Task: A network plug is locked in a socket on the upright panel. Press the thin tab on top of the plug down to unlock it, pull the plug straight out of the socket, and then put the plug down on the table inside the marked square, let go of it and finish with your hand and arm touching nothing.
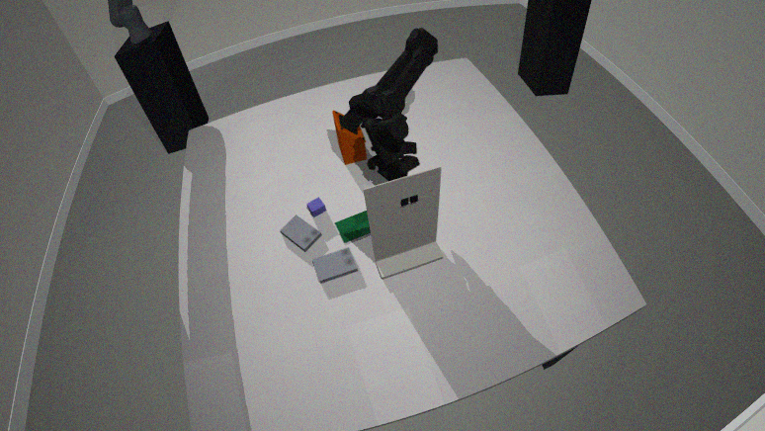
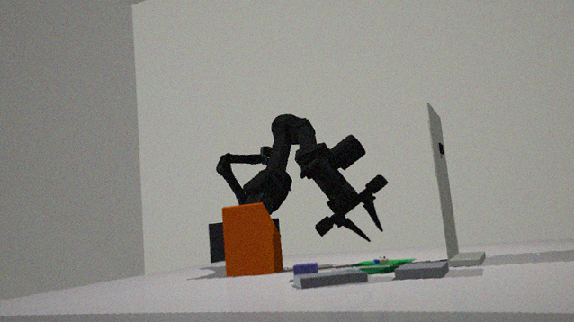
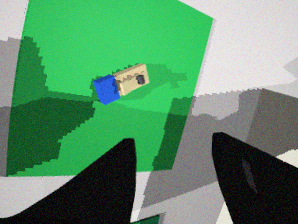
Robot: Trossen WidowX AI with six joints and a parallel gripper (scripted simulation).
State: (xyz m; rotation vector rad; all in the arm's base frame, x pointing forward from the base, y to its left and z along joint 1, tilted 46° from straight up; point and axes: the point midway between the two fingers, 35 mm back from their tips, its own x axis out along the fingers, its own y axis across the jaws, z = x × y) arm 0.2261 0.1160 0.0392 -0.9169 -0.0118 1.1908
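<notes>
Right now my gripper tip is 50 mm above the network plug and 20 mm to the right of it. From my gripper tip the other things lie so: upright panel: 170 mm ahead, 80 mm above, 20 mm to the right; then green marked square: 60 mm below, 10 mm to the left.
</notes>
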